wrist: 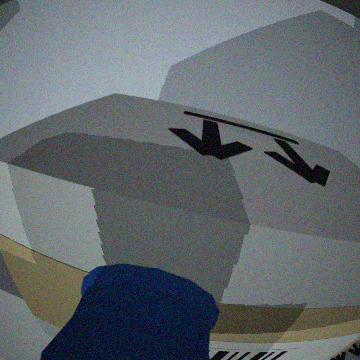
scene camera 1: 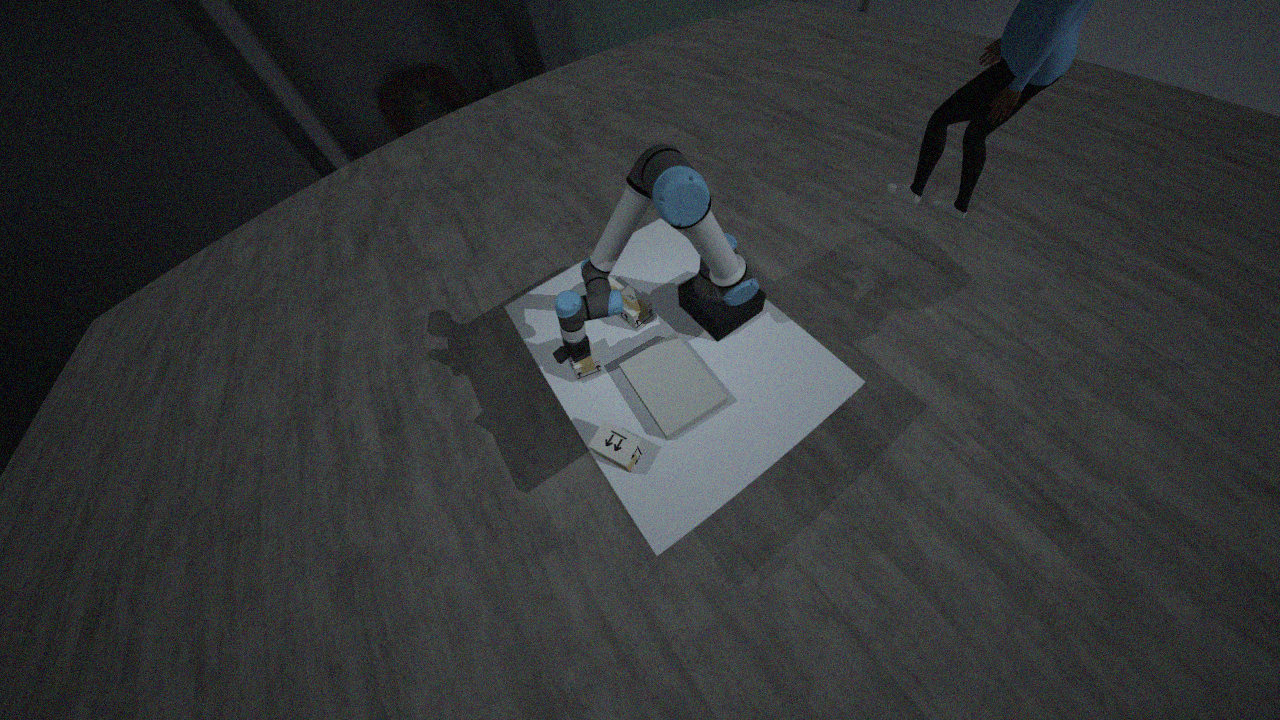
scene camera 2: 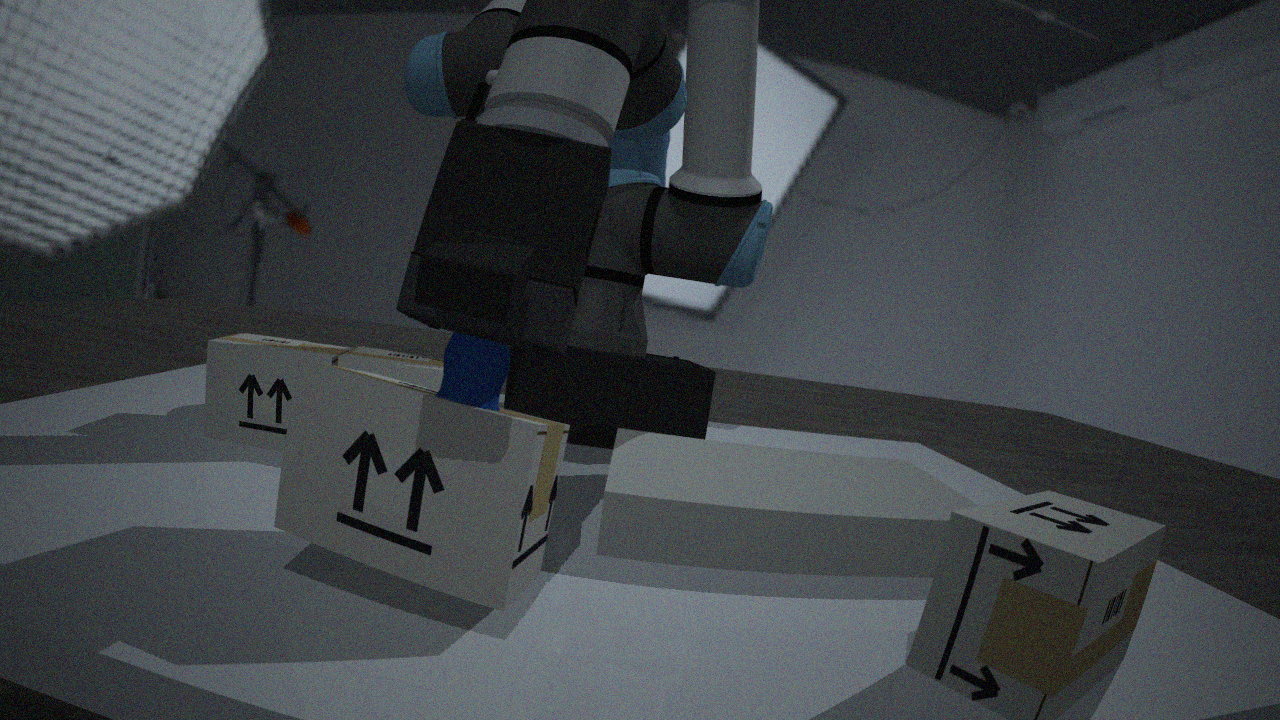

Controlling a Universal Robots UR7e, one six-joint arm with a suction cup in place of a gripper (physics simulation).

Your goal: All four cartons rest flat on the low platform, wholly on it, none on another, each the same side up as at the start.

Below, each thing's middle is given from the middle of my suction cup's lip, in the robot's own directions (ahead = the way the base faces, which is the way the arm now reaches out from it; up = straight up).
Right now the low grey platform [scene camera 1: 676, 390] is 230 mm behind my suction cup, 230 mm to the left of it and 100 mm below it.
